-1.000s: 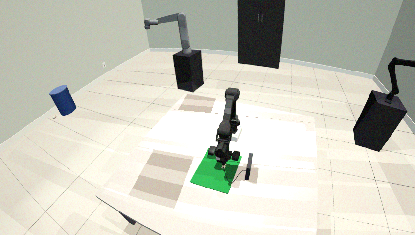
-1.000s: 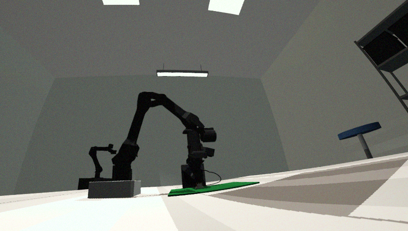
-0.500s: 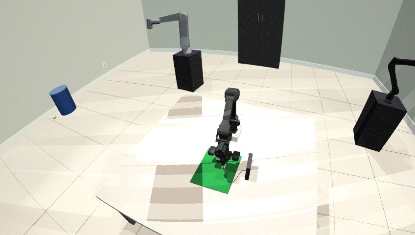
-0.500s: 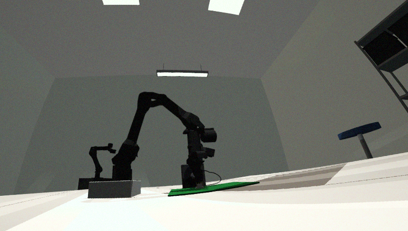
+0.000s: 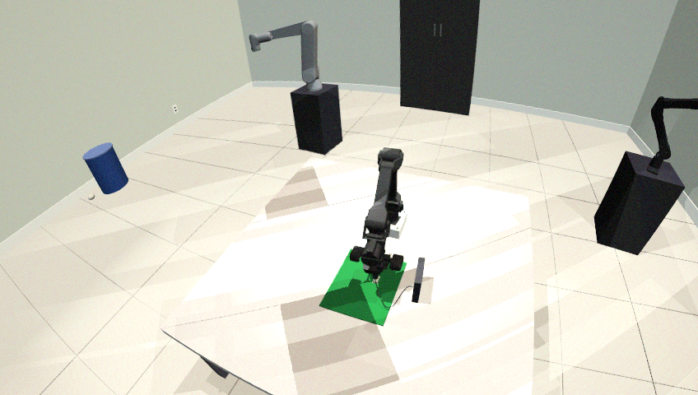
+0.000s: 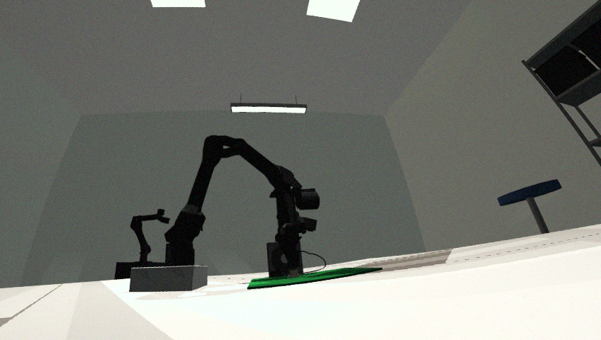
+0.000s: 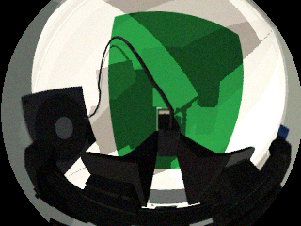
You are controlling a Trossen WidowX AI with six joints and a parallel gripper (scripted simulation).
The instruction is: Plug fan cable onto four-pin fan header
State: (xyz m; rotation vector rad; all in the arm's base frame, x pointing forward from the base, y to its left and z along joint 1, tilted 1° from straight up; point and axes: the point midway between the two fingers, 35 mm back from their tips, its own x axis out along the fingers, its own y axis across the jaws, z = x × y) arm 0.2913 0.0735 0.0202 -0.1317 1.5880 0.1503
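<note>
The white four-pin header lies 4 cm below my gripper tip. The rest, counted from my gripper tip: black plug: 1 cm ahead, 1 cm above; then fan: 15 cm to the left, 2 cm behind, 2 cm above; then green board: 6 cm below, 4 cm ahead, 3 cm to the right.
</note>
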